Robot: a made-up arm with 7 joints.
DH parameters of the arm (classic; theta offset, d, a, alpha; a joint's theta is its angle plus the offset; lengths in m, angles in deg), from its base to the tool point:
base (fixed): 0 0.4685 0.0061 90
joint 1: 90 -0.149 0.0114 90
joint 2: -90 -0.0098 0.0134 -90
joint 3: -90 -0.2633 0.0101 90
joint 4: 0 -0.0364 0.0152 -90
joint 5: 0 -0.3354 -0.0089 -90
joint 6: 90 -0.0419 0.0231 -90
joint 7: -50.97 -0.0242 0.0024 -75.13
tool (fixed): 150.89 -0.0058 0 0
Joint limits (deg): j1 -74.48..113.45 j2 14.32..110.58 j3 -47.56..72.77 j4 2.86..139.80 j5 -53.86..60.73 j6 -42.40..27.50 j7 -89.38..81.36
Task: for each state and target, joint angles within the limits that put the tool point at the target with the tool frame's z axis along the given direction. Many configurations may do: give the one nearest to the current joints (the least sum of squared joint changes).
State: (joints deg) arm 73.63 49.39 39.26 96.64 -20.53 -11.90 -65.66
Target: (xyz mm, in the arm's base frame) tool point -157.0 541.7 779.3 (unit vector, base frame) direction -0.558 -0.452 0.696
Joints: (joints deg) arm 52.33 94.79 60.54 63.67 -53.49 -42.40 -89.38
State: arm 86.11 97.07 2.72 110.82 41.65 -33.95 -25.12
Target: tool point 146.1 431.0 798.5 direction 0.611 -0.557 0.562
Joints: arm 80.98 75.61 -11.12 74.89 50.51 -23.46 14.58
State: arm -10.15 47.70 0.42 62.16 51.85 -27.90 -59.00
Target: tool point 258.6 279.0 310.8 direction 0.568 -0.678 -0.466
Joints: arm -18.24 94.05 -22.41 105.04 34.23 -41.82 -25.72
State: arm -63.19 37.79 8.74 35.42 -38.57 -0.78 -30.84
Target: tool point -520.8 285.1 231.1 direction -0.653 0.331 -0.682
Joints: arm -74.48 14.32 -12.37 16.13 -53.06 -11.69 -55.97
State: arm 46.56 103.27 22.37 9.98 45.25 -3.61 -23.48
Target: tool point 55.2 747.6 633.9 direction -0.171 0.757 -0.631
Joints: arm 25.62 103.13 -17.34 14.36 18.13 27.50 -0.52
